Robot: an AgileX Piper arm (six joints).
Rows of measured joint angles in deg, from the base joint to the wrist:
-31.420, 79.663, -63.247, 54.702, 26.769, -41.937
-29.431, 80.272, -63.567, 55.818, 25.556, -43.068
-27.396, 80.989, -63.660, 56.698, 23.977, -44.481
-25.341, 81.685, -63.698, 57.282, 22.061, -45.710
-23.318, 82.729, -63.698, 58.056, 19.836, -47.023
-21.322, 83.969, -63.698, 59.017, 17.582, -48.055
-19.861, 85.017, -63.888, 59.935, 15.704, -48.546
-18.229, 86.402, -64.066, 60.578, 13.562, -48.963
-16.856, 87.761, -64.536, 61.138, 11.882, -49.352
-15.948, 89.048, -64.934, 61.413, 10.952, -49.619
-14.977, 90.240, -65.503, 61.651, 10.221, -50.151
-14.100, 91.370, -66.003, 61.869, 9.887, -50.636
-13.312, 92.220, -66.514, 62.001, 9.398, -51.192
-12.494, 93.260, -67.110, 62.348, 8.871, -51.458
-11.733, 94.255, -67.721, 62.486, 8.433, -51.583
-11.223, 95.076, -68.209, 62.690, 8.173, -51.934
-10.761, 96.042, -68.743, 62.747, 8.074, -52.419
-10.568, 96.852, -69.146, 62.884, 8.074, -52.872
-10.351, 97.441, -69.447, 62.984, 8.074, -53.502
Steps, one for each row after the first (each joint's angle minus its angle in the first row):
1.989, 0.609, -0.320, 1.116, -1.213, -1.131
4.024, 1.326, -0.413, 1.996, -2.792, -2.544
6.079, 2.022, -0.451, 2.580, -4.708, -3.773
8.102, 3.066, -0.451, 3.354, -6.933, -5.086
10.098, 4.306, -0.451, 4.315, -9.187, -6.118
11.559, 5.354, -0.641, 5.233, -11.065, -6.609
13.191, 6.739, -0.819, 5.876, -13.207, -7.026
14.564, 8.098, -1.289, 6.436, -14.887, -7.415
15.472, 9.385, -1.687, 6.711, -15.817, -7.682
16.443, 10.577, -2.256, 6.949, -16.548, -8.214
17.320, 11.707, -2.756, 7.167, -16.882, -8.699
18.108, 12.557, -3.267, 7.299, -17.371, -9.255
18.926, 13.597, -3.863, 7.646, -17.898, -9.521
19.687, 14.592, -4.474, 7.784, -18.336, -9.646
20.197, 15.413, -4.962, 7.988, -18.596, -9.997
20.659, 16.379, -5.496, 8.045, -18.695, -10.482
20.852, 17.189, -5.899, 8.182, -18.695, -10.935
21.069, 17.778, -6.200, 8.282, -18.695, -11.565

